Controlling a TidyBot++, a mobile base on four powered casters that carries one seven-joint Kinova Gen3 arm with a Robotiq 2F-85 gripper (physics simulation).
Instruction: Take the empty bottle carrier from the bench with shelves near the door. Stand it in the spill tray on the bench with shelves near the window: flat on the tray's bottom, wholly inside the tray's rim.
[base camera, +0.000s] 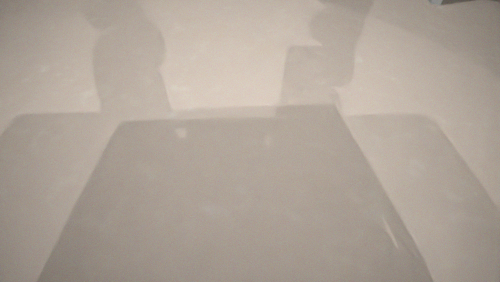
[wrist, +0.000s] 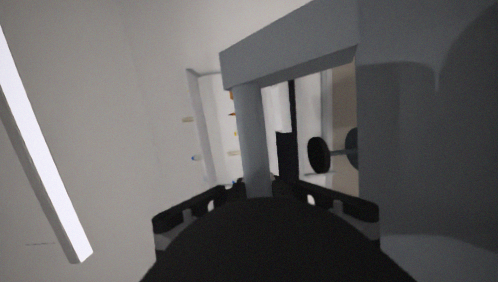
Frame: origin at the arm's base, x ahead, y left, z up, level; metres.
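Where they show: gripper, fingertip midpoint: (wrist: 258, 180).
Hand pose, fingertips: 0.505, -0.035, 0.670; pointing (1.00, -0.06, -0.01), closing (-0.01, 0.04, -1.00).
Things, the pixels of their centre, and the offset from my fingertips, as dx, dy, dz. "spot": a spot on its surface instead. Level surfaces: height alone.
- grey bottle carrier, surface spot: (wrist: 425, 130) spot: -0.105, -0.042, -0.086
- white bench with shelves, its level: dz +0.591
- dark round stool seat, body centre: (wrist: 317, 155) +1.138, +0.112, -0.608
- pale floor, its level: dz -1.066
The grey bottle carrier (wrist: 425, 130) fills the right of the wrist view, with its post and round handle bar in front of my gripper. My gripper (wrist: 258, 180) is shut on this handle bar. The carrier moves with the hand's view close up; its underside and far side are hidden. Behind the bar, a white bench with shelves (wrist: 202, 125) stands some way off, partly hidden by the carrier; I cannot tell which bench it is. The spill tray cannot be made out in either view.
In the wrist view a dark round stool seat (wrist: 318, 155) is beside the distant bench, and a long ceiling lamp (wrist: 45, 145) is at the left. In the base camera view, shadows lie across the pale floor (base camera: 225, 65), and part of a bluish object (base camera: 436, 1) shows at the top right.
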